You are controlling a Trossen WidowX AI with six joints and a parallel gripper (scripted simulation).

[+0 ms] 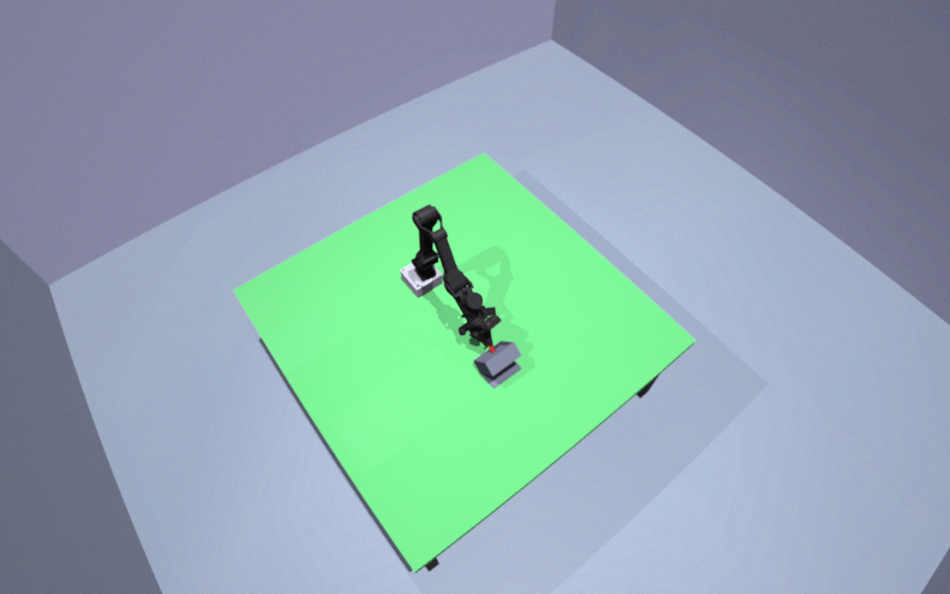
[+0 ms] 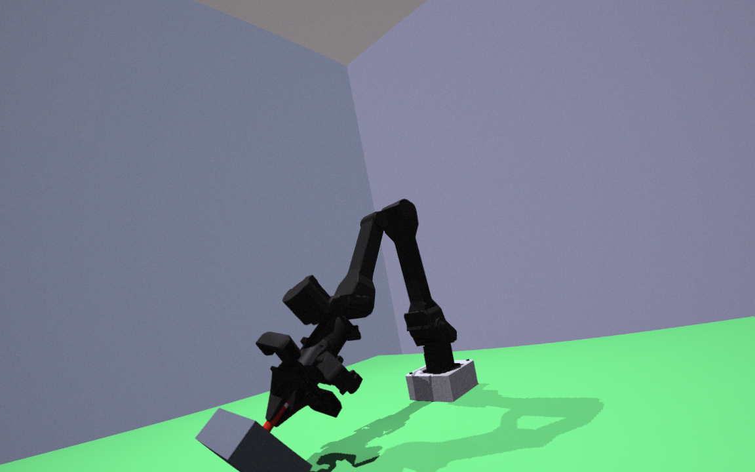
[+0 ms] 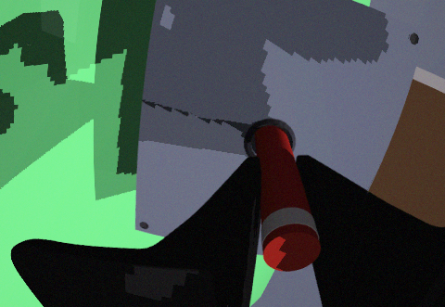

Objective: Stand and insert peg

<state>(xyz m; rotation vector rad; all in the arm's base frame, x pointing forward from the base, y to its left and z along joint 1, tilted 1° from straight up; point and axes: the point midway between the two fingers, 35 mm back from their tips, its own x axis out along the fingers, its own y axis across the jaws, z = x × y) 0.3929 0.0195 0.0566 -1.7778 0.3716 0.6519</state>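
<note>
Now: the red peg 10 mm behind my gripper tip and 10 mm above it. Also, from my gripper tip: grey sloped panel (40 mm ahead, 30 mm below).
</note>
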